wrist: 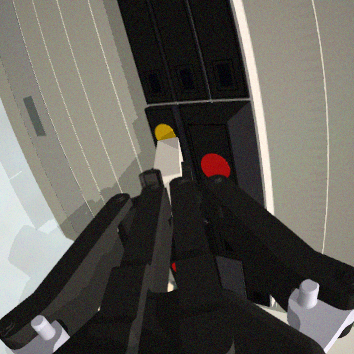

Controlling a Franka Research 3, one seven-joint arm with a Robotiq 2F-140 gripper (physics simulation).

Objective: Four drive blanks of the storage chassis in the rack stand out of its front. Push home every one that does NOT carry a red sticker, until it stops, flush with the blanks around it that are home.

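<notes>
A black blank with a yellow sticker (163, 130) is at the left of the lower row; only a narrow strip of its right side shows, so it stands out little, if at all. Beside it, a blank with a red sticker (215, 165) stands out, its right side face visible. Lower down, a bit of another red sticker (174, 266) shows between the fingers, and a side face (232, 276) of a protruding blank shows behind the right finger. My gripper (171, 154) is shut and empty; its pale tip overlaps the yellow-stickered blank's front just below the sticker and appears to touch it.
Several black blanks (186, 50) of the row above sit side by side behind a thin seam. A pale chassis edge (255, 110) runs along their right side, with a beige panel (295, 125) beyond. Ribbed beige panels (75, 100) lie to the left.
</notes>
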